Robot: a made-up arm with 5 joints. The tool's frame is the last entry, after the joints.
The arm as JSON. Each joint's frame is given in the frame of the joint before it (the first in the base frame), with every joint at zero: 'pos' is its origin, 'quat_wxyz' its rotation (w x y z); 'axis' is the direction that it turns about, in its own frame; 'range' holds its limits. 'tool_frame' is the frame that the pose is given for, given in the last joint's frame.
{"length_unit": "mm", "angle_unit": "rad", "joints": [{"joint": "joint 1", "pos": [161.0, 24.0, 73.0], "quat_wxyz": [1.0, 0.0, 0.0, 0.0], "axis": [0.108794, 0.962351, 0.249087], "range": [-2.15, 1.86]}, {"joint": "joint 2", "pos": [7.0, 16.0, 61.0], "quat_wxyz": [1.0, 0.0, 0.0, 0.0], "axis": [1.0, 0.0, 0.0], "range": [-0.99, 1.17]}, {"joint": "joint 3", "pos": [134.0, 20.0, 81.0], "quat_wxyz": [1.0, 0.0, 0.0, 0.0], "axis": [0.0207, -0.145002, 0.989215], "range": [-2.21, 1.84]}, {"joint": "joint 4", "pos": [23.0, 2.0, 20.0], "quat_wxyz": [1.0, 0.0, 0.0, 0.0], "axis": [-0.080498, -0.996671, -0.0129], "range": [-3.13, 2.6]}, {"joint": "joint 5", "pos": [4.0, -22.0, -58.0], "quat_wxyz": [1.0, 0.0, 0.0, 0.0], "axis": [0.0, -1.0, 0.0], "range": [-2.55, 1.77]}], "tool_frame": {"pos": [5.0, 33.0, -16.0], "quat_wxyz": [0.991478, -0.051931, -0.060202, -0.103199]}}
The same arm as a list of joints. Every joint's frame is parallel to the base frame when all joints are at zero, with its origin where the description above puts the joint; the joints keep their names.
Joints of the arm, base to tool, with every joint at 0 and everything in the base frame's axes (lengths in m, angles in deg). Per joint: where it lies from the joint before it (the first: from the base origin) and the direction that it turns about. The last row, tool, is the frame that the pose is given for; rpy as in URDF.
joint 1: xyz 0.161 0.024 0.073 axis 0.108794 0.962351 0.249087
joint 2: xyz 0.007 0.016 0.061 axis +x
joint 3: xyz 0.134 0.02 0.081 axis 0.0207 -0.145002 0.989215
joint 4: xyz 0.023 0.002 0.02 axis -0.080498 -0.996671 -0.0129
joint 5: xyz 0.004 -0.022 -0.058 axis -y
tool: xyz 0.005 0.033 -0.016 rpy -5.24 -7.48 -11.54
Joint limits (deg, base to tool): -123.19..106.57 -56.72..67.04 -126.62..105.42 -179.34..148.97 -146.1..101.41

